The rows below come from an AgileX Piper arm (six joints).
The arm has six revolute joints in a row. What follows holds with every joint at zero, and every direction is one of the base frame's.
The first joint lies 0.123 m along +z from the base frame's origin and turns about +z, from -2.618 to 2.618 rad.
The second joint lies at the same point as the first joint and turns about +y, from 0 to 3.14 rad.
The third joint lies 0.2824 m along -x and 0.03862 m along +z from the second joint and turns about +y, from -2.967 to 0 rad.
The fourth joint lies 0.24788 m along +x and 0.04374 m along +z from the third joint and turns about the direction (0.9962, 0, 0.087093), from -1.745 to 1.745 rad.
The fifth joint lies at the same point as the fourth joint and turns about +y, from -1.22 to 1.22 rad.
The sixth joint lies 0.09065 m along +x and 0.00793 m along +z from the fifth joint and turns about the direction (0.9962, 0, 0.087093), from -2.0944 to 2.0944 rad.
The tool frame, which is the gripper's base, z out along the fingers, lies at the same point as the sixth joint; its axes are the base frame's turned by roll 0, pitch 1.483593 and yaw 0 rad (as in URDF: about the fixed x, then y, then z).
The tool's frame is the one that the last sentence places.
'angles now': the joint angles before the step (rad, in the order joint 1, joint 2, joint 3, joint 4, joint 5, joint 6). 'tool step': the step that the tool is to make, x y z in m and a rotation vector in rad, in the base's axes. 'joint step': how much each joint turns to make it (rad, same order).
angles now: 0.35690 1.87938 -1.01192 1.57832 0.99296 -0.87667
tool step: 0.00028 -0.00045 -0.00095 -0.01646 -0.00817 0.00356
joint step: -0.00001 0.00000 -0.00192 -0.01552 -0.01031 0.00001
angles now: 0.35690 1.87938 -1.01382 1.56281 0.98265 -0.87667
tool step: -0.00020 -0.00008 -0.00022 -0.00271 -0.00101 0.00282
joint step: 0.00000 0.00000 0.00001 -0.00404 -0.00002 -0.00001
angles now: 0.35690 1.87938 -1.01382 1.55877 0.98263 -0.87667
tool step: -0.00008 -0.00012 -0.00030 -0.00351 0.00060 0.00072
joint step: 0.00001 0.00002 -0.00001 -0.00390 -0.00163 0.00217
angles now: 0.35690 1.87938 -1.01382 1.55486 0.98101 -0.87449
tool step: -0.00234 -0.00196 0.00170 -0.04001 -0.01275 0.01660
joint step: 0.00001 -0.01559 0.00002 -0.05414 -0.01654 0.02218
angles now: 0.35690 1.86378 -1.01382 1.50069 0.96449 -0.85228
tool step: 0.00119 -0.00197 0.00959 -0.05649 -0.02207 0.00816
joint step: 0.00000 -0.02768 -0.02632 -0.09097 -0.02832 0.06966
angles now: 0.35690 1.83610 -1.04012 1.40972 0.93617 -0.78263
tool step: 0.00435 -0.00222 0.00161 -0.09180 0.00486 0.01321
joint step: -0.00002 0.00000 -0.04204 -0.13894 -0.02422 0.10833
